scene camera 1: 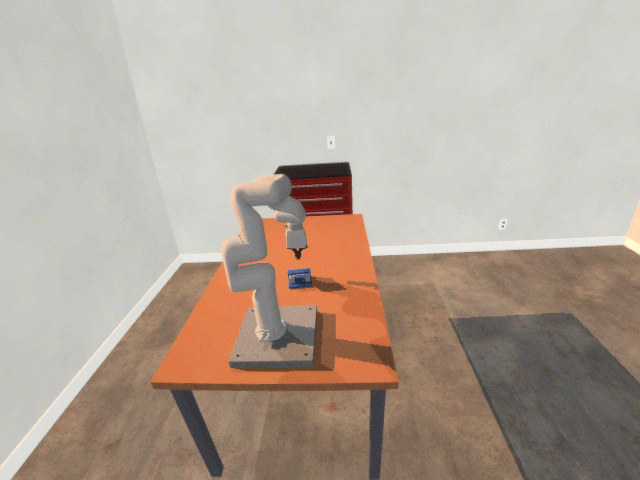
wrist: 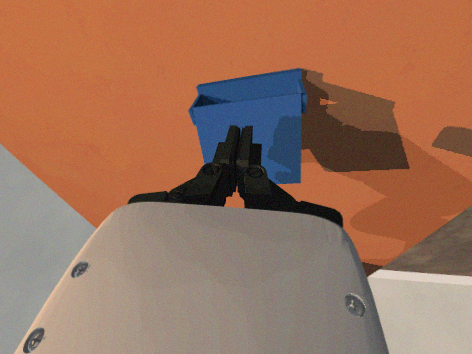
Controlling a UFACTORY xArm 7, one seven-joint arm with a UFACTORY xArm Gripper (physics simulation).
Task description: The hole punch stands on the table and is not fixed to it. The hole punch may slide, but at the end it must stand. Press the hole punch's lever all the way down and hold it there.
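Where they show: gripper, fingertip midpoint: (scene camera 1: 298, 258) (wrist: 241, 142); arm's base at its link origin: (scene camera 1: 271, 330).
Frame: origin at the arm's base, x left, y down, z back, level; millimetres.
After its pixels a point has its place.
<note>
The blue hole punch (scene camera 1: 299, 279) @(x -32, y 24, z -410 mm) (wrist: 285, 112) @(x -67, y -22, z -444 mm) stands upright on the orange table, in front of the robot's base. In the wrist view its broad flat blue lever (wrist: 215, 117) @(x 3, y -21, z -429 mm) faces the camera, and the fingers cover part of it. My gripper (scene camera 1: 298, 256) @(x -30, y -82, z -446 mm) (wrist: 241, 142) @(x -30, y -82, z -446 mm) is shut with nothing between its black fingers. In the scene view the fingertips are above the table, apart from the hole punch. In the wrist view they overlap the middle of the lever; a gap shows in the scene view. How far the lever is down is too small to tell.
The orange table (scene camera 1: 206, 330) @(x 303, y 36, z -8 mm) (wrist: 100, 60) @(x 156, y 36, z -457 mm) carries the grey base plate (scene camera 1: 294, 353) @(x -124, y 1, z 115 mm) of the arm near its front edge. A red drawer cabinet (scene camera 1: 325, 191) stands behind the table's far edge. Shadows fall to the right of the hole punch.
</note>
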